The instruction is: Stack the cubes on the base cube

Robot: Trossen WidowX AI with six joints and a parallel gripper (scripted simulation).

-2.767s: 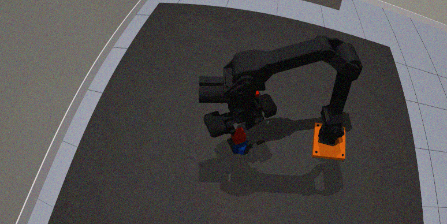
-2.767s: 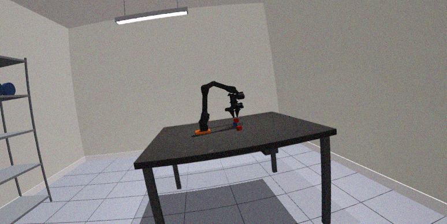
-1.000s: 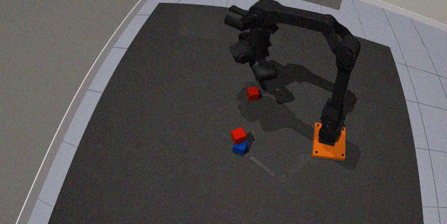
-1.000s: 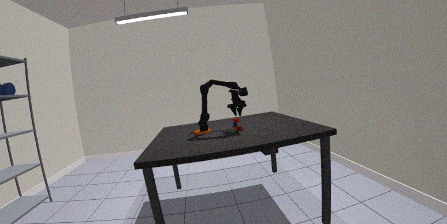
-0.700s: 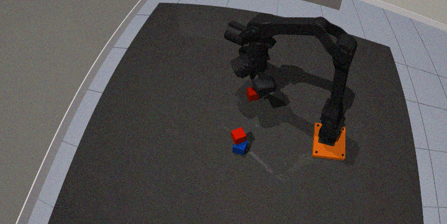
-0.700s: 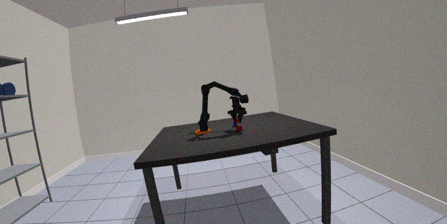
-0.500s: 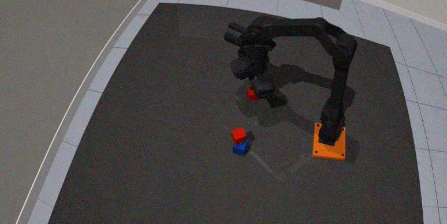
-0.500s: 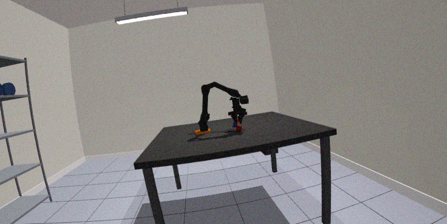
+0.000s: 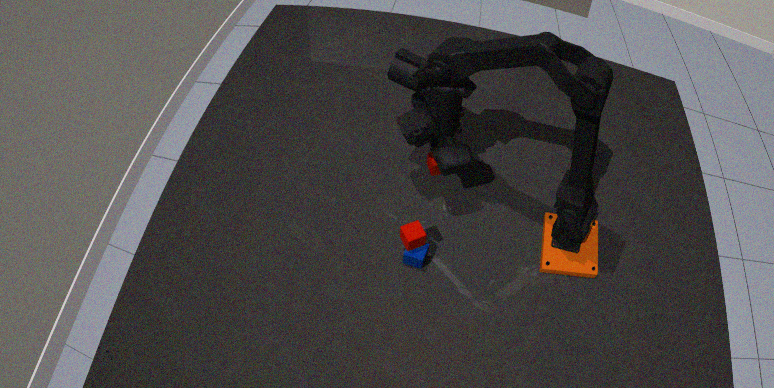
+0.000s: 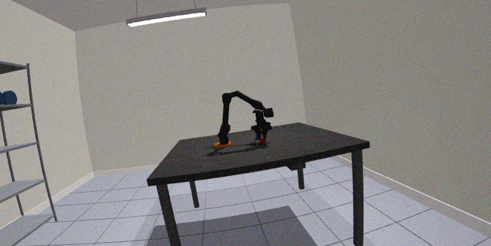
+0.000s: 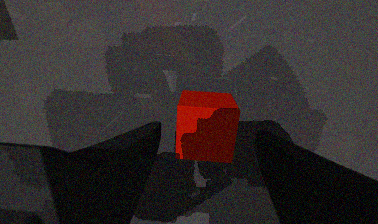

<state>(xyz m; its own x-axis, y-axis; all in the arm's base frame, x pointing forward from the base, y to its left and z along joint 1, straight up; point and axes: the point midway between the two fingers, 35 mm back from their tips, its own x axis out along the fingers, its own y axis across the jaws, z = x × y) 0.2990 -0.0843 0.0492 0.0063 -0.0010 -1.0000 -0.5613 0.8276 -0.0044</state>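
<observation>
Now: the red cube 1 cm below my gripper tip. Round my gripper tip: blue cube: 21 cm to the left, 2 cm behind, 1 cm below.
</observation>
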